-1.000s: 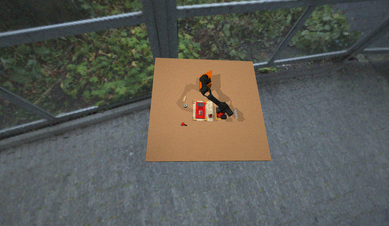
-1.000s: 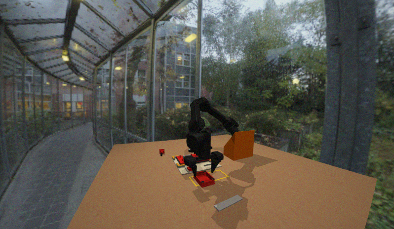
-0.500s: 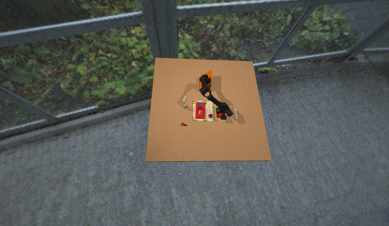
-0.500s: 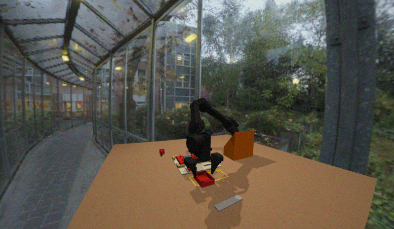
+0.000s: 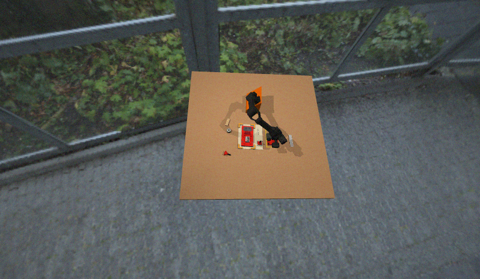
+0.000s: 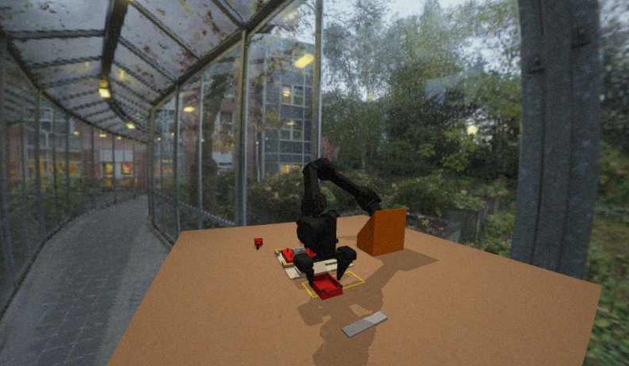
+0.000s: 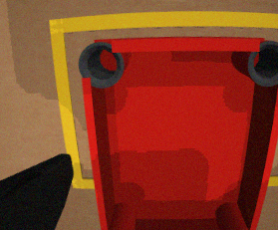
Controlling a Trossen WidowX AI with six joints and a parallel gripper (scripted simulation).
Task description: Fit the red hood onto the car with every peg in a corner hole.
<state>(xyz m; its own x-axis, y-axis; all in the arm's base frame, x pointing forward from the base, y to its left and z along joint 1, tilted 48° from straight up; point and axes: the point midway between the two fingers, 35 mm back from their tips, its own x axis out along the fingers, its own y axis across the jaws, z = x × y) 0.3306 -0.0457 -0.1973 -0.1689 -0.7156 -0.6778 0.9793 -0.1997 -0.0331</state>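
The red hood lies 1 cm below my gripper tip. Also, from my gripper tip: grey engine block (23 cm to the right, 3 cm behind); jig (21 cm to the right, 6 cm behind, 1 cm below); grey bar (18 cm to the left, 2 cm below, 1 cm ahead).
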